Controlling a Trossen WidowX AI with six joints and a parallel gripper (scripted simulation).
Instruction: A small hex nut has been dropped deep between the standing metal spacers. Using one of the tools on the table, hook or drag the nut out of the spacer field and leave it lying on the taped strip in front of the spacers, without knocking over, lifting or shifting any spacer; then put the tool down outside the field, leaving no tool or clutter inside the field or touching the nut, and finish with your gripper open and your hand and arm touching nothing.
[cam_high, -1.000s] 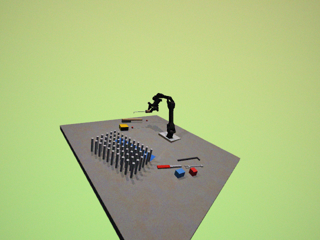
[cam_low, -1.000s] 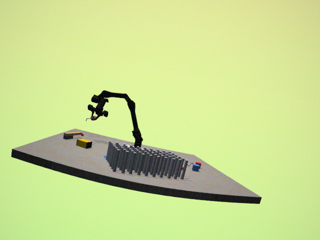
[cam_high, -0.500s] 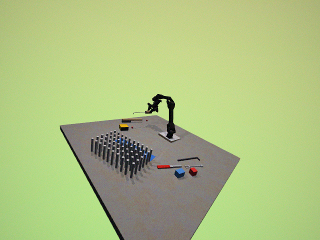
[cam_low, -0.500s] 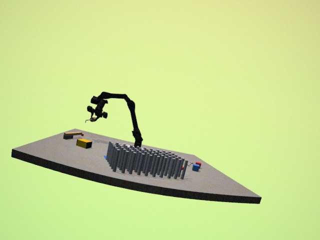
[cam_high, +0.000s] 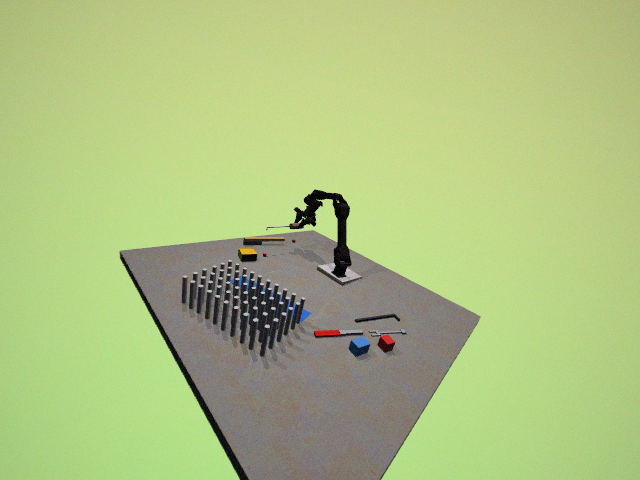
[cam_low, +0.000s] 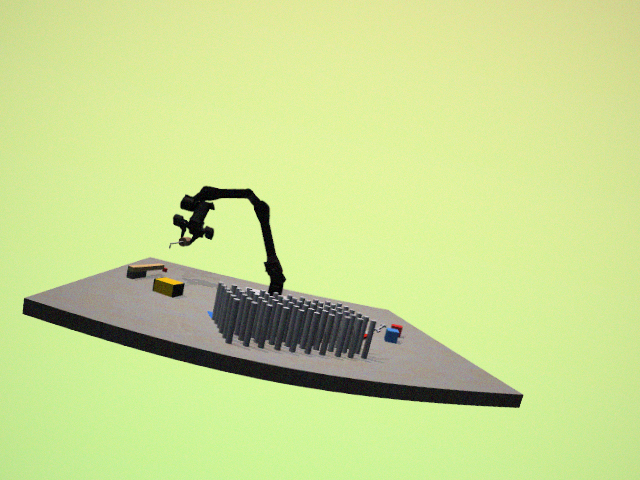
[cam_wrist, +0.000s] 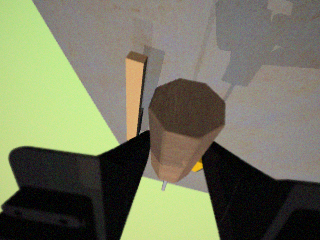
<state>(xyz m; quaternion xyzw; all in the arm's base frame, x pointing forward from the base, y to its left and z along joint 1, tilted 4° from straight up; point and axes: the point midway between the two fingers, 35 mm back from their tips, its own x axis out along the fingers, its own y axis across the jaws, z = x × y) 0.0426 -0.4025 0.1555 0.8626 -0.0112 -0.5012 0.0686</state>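
My gripper tip is now 10 cm short of the brown-handled tool. Round my gripper tip: blue taped strip 44 cm to the left, 40 cm ahead, 15 cm below; then yellow block 34 cm ahead, 13 cm below, 8 cm to the left; then hex nut 49 cm to the left, 41 cm ahead, 15 cm below.
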